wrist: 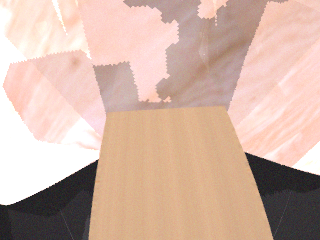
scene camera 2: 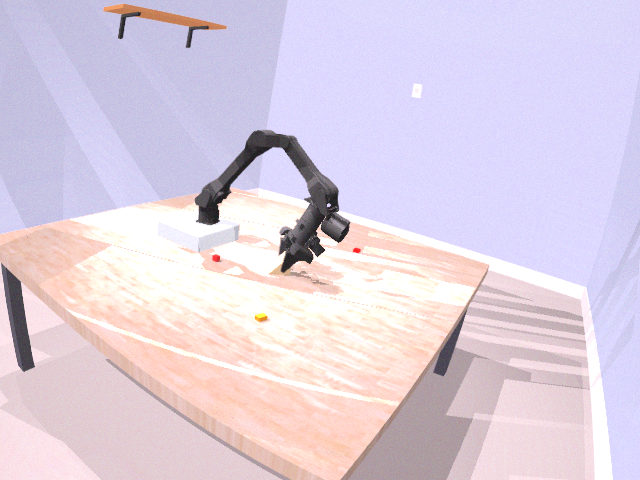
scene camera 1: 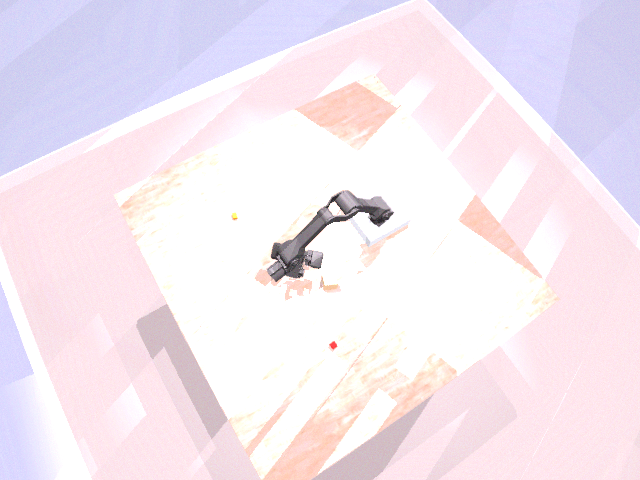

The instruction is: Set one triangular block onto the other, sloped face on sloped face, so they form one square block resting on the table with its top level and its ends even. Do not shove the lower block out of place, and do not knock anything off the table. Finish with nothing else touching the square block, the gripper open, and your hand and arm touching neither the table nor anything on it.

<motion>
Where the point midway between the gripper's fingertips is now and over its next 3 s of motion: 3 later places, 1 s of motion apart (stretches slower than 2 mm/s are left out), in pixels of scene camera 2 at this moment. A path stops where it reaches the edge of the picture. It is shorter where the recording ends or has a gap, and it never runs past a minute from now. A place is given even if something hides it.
The gripper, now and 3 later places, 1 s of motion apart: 280,268; 276,261; 268,258; 273,232
</motion>
